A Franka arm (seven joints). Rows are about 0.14 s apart.
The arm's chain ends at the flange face. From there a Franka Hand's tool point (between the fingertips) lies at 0.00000 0.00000 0.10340 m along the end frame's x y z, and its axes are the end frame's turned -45 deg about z.
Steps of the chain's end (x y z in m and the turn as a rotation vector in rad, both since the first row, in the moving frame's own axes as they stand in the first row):
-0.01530, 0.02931, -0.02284, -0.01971, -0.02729, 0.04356
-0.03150, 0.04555, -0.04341, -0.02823, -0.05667, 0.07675
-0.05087, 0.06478, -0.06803, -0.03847, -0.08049, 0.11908
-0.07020, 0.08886, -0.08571, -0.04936, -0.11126, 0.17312
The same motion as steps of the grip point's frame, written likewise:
-0.03497, 0.00928, -0.02290, 0.00536, -0.03323, 0.04356
-0.06060, 0.00762, -0.04362, 0.02011, -0.06003, 0.07675
-0.09026, 0.00626, -0.06844, 0.02971, -0.08412, 0.11908
-0.12374, 0.00769, -0.08647, 0.04377, -0.11358, 0.17312

